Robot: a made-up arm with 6 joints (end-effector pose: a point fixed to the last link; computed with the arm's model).
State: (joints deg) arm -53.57 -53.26 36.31 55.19 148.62 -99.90
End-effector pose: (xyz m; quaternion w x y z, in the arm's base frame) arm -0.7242 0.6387 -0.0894 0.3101 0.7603 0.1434 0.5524
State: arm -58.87 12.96 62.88 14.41 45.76 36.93
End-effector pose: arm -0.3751 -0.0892 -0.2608 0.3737 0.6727 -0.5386 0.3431
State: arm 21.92 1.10 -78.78 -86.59 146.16 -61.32
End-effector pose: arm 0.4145 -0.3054 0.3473 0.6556 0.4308 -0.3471 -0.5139
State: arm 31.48 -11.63 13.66 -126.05 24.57 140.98
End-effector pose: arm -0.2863 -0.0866 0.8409 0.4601 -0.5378 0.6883 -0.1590
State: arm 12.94 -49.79 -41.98 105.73 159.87 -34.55
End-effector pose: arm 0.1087 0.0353 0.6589 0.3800 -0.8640 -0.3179 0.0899
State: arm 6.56 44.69 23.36 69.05 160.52 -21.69
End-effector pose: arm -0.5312 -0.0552 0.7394 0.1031 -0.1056 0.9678 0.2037
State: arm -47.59 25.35 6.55 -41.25 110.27 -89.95
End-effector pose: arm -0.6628 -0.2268 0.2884 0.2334 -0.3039 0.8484 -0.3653
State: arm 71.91 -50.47 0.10 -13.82 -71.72 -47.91
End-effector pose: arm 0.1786 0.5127 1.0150 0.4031 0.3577 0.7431 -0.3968
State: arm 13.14 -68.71 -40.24 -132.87 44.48 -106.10
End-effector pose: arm -0.4287 -0.0891 0.7385 0.2115 0.6939 -0.6821 0.0917
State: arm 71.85 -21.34 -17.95 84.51 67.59 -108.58
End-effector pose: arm 0.5363 0.0518 0.6902 0.6983 -0.6600 0.0279 0.2755
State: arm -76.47 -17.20 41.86 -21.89 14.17 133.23
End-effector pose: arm -0.1757 0.2145 -0.5409 0.6888 0.6426 0.2482 -0.2259
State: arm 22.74 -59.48 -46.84 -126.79 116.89 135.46
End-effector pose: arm -0.2158 -0.1828 0.6842 0.1883 -0.6054 -0.7649 -0.1141
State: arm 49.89 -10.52 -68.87 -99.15 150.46 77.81
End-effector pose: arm 0.3186 -0.2542 0.2657 0.2297 -0.6188 -0.4064 0.6318
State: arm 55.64 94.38 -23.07 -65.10 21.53 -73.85
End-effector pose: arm 0.5215 0.3583 0.7006 0.0036 0.6791 0.4495 0.5803
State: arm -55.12 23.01 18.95 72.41 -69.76 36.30
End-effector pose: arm -0.3211 0.2034 -0.0666 0.7520 0.5089 0.3711 -0.1943
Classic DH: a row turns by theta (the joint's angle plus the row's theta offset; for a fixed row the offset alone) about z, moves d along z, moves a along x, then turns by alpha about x. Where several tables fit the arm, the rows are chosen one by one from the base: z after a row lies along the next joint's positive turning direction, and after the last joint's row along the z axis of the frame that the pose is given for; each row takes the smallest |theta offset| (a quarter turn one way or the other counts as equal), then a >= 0, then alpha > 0; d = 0 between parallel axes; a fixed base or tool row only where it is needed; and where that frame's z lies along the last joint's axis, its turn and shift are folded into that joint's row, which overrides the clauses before.
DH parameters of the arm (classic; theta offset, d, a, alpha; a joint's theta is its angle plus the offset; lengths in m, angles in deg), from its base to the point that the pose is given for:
base (fixed): 4.18 0.2258 0.1359 -91.06
joint 1: -14.56 0.3767 -0.2456 98.96
joint 2: -4.37 0.1087 -0.0928 81.04
joint 3: -13.92 0.3743 -0.0864 90
joint 4: -8.87 -0.3972 -0.1755 -60.21
joint 5: 14.61 0.0426 0.0959 131.22
joint 6: 42.95 0.2265 0.0826 153.74
tool (fixed): -1.71 0.0242 0 0

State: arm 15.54 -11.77 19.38 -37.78 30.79 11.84
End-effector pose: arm -0.3724 0.1218 0.7361 0.8839 0.4476 0.1144 -0.0728
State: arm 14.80 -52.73 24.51 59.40 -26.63 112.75
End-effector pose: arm -0.3518 0.4452 0.6091 0.3823 -0.5817 -0.4595 0.5516
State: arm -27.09 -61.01 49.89 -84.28 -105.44 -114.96
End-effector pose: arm -0.9355 0.4578 -0.1791 0.7982 0.1515 0.2202 0.5399
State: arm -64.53 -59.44 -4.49 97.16 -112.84 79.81
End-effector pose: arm -0.4042 0.3190 0.1261 0.0180 0.4518 0.8544 0.2562
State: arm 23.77 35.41 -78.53 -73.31 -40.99 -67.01
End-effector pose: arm 0.3280 0.1275 0.6140 0.0369 0.4758 0.8196 0.3171
